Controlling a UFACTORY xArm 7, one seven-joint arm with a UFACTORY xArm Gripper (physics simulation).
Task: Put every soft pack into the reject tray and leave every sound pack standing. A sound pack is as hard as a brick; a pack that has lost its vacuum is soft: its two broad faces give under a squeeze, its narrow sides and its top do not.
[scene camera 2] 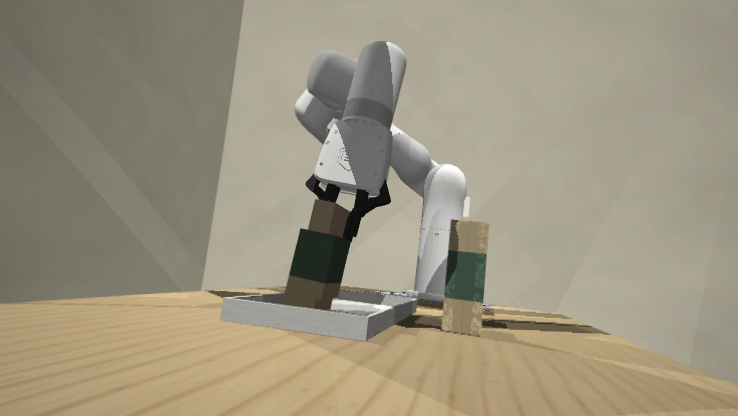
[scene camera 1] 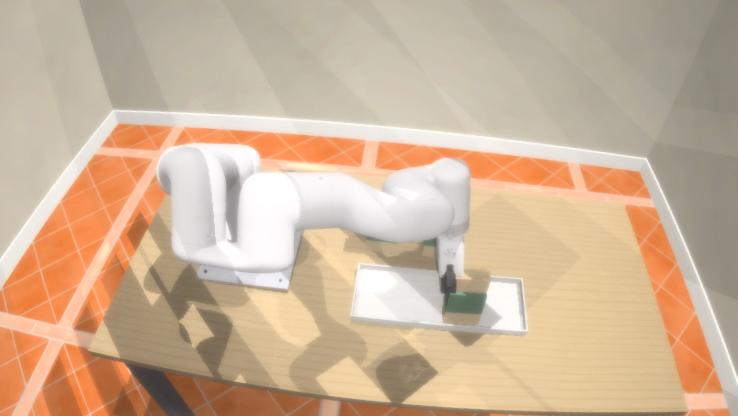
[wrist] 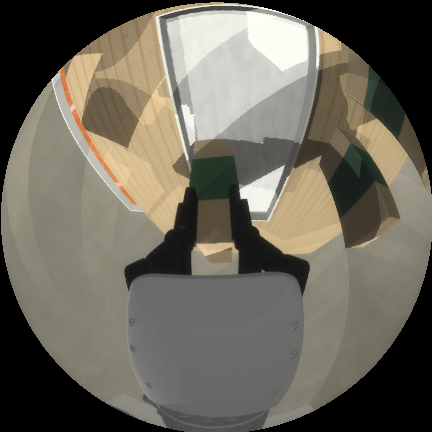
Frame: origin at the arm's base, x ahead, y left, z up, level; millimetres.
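Where they show: gripper, between the fingertips: (scene camera 1: 448, 286) (wrist: 212, 196); arm's base, origin of its link: (scene camera 2: 434, 298).
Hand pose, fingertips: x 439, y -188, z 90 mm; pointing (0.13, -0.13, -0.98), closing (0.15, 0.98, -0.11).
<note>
Each offset is from my fingertips to the centre of the thing. Level surfaces: height alone.
My gripper (scene camera 1: 448, 289) (scene camera 2: 338, 224) (wrist: 212, 196) is shut on a tan pack with a green band @(dx +42, dy -9, dz -29 mm) (scene camera 1: 465, 303) (scene camera 2: 317, 255) (wrist: 214, 172), near its top. The held pack leans in the scene camera 2 view. Its lower end is within the outline of the white reject tray @(dx +3, dy +27, dz -92 mm) (scene camera 1: 385, 297) (scene camera 2: 294, 317) (wrist: 230, 65), close to one long wall; whether it touches the tray floor cannot be told. One pack @(dx +21, dy +184, dz -32 mm) (scene camera 1: 429, 241) (scene camera 2: 465, 276) (wrist: 355, 180) stands upright beside the tray. Another pack (scene camera 1: 385, 239) (wrist: 385, 107) stands farther along, partly hidden by the arm in the scene camera 1 view.
The white arm (scene camera 1: 335, 201) (scene camera 2: 369, 82) reaches over the wooden table @(dz -103 mm) (scene camera 1: 583, 310) (scene camera 2: 180, 361) from its base plate (scene camera 1: 242, 279). The two standing packs are on the far side of the tray in the scene camera 1 view, under the arm.
</note>
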